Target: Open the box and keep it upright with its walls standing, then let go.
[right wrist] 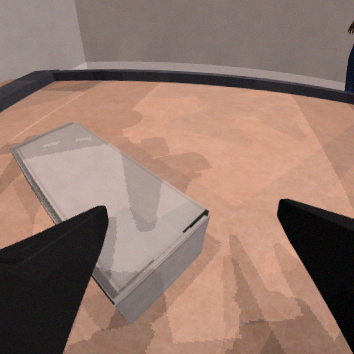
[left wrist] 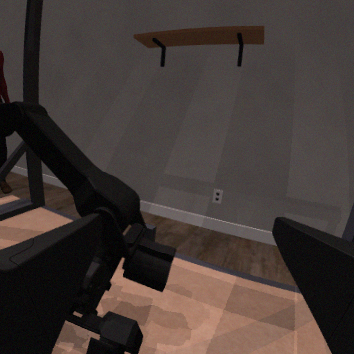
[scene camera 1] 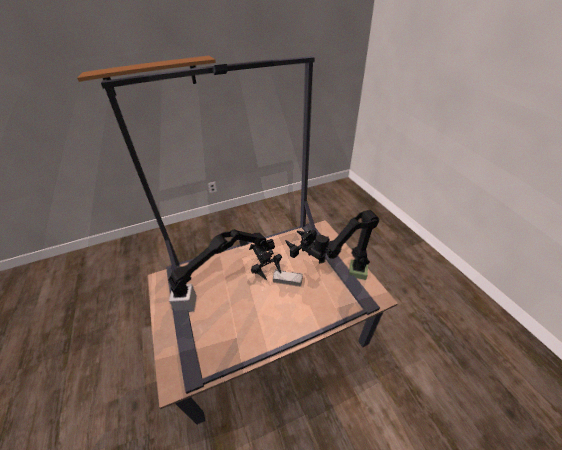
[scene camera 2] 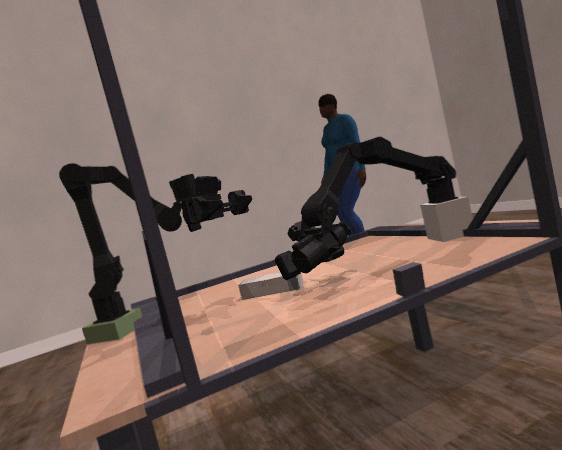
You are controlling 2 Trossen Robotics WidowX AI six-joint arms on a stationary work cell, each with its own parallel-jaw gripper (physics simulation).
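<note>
A long, low pale grey box lies flat on the table with its lid down; a thin dark gap shows at the lid's edge by one end in the right wrist view. My right gripper is open and empty, tilted down by the box's left end in scene camera 1; one finger covers part of the box in the right wrist view. My left gripper is open and empty, raised above the table behind the box in scene camera 1. The box does not show in the left wrist view.
The wooden table has a dark metal frame with upright posts. In the left wrist view the right arm reaches in from the left, close to the left gripper's finger. A person stands beyond the table.
</note>
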